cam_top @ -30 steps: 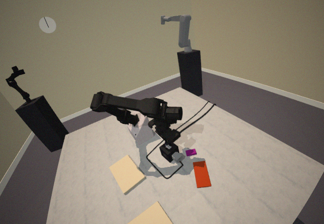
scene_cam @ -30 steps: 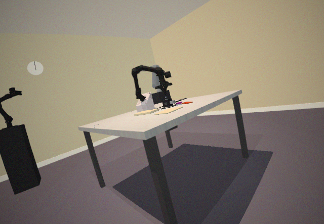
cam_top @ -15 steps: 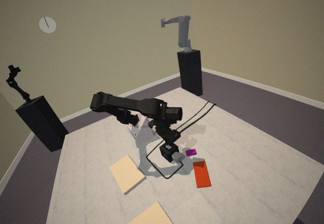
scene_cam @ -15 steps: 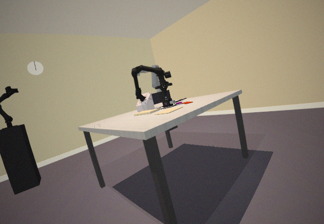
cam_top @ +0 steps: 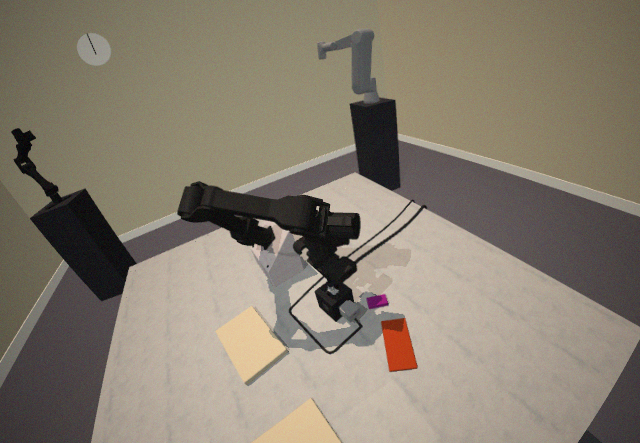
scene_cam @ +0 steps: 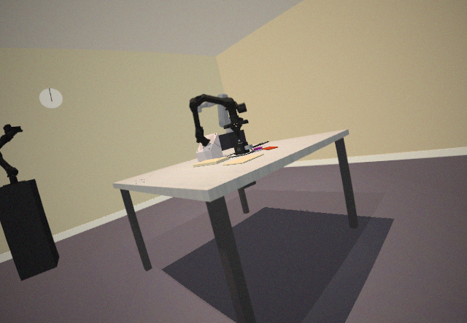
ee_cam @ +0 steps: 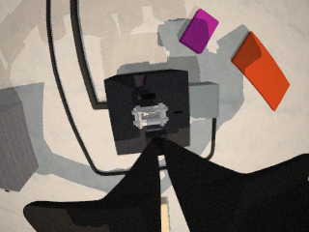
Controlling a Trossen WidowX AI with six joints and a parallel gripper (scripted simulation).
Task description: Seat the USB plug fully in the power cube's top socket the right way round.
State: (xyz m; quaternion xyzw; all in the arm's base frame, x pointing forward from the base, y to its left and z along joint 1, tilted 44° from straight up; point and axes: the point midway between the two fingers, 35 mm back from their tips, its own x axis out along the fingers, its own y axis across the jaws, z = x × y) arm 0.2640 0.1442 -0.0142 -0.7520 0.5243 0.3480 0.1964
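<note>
The USB plug is 20 mm below my gripper tip. Also, from my gripper tip: orange card (180 mm ahead, 90 mm to the left, 130 mm below); purple block (50 mm ahead, 110 mm to the left, 120 mm below).
</note>
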